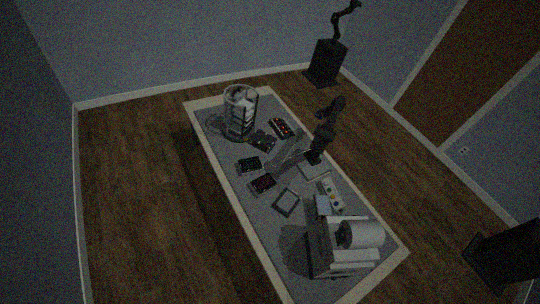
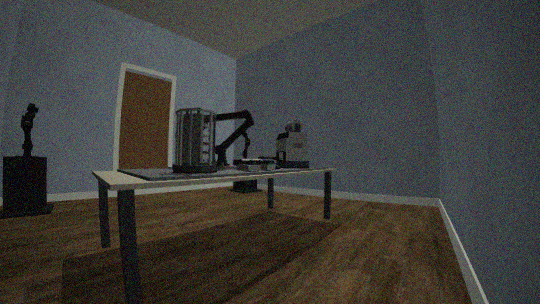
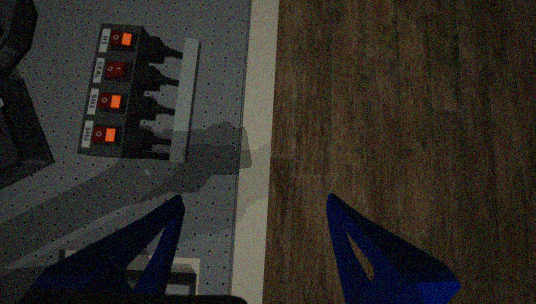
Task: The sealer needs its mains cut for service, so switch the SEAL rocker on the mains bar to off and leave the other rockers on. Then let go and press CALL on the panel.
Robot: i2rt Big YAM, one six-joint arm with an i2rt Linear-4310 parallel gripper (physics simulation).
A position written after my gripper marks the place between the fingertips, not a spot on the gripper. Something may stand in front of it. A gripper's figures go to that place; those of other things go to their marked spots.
Scene:
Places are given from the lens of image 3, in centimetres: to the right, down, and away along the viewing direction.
my gripper (image 3: 255,201): -1, 3, 15
cylindrical wire rack (image 3: 25,25): -42, -22, 36

